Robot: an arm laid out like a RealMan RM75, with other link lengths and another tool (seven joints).
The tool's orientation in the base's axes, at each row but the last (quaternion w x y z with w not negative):
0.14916, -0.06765, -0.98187, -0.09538
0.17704, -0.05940, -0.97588, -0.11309
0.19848, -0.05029, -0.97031, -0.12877
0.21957, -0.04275, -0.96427, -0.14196
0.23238, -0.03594, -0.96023, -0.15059
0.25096, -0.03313, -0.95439, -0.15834
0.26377, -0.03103, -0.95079, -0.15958
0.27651, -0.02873, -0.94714, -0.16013
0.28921, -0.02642, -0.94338, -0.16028
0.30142, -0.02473, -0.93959, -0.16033
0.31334, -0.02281, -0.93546, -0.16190
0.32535, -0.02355, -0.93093, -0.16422
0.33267, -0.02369, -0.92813, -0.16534
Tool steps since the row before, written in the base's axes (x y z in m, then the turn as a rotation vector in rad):
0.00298, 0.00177, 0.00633, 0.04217, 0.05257, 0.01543
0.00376, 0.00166, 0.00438, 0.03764, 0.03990, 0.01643
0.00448, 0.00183, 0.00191, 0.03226, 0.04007, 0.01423
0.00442, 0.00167, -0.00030, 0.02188, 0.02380, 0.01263
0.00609, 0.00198, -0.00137, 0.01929, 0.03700, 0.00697
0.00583, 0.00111, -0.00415, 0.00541, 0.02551, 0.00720
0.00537, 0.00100, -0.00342, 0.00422, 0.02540, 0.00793
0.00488, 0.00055, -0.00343, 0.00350, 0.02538, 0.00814
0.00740, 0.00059, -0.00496, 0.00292, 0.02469, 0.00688
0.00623, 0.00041, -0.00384, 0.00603, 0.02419, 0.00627
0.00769, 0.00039, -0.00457, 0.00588, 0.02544, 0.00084
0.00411, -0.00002, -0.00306, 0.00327, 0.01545, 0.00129
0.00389, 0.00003, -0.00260, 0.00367, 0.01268, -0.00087
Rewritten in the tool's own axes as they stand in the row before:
-0.00070, 0.00326, -0.00640, -0.02970, 0.06051, -0.01536
-0.00180, 0.00307, -0.00484, -0.02609, 0.04775, -0.01783
-0.00326, 0.00287, -0.00287, -0.02203, 0.04661, -0.01383
-0.00407, 0.00216, -0.00107, -0.01371, 0.02914, -0.01294
-0.00604, 0.00236, -0.00089, -0.01401, 0.03981, -0.00298
-0.00713, 0.00070, 0.00104, -0.00161, 0.02700, -0.00033
-0.00639, 0.00073, 0.00045, -0.00021, 0.02694, -0.00037
-0.00597, 0.00023, 0.00039, 0.00051, 0.02688, -0.00018
-0.00893, 0.00019, 0.00009, 0.00033, 0.02578, 0.00090
-0.00732, 0.00018, -0.00040, -0.00254, 0.02558, -0.00053
-0.00891, 0.00016, -0.00089, -0.00572, 0.02517, 0.00403
-0.00511, -0.00029, -0.00022, -0.00276, 0.01547, 0.00206
-0.00465, -0.00013, -0.00048, -0.00423, 0.01228, 0.00248

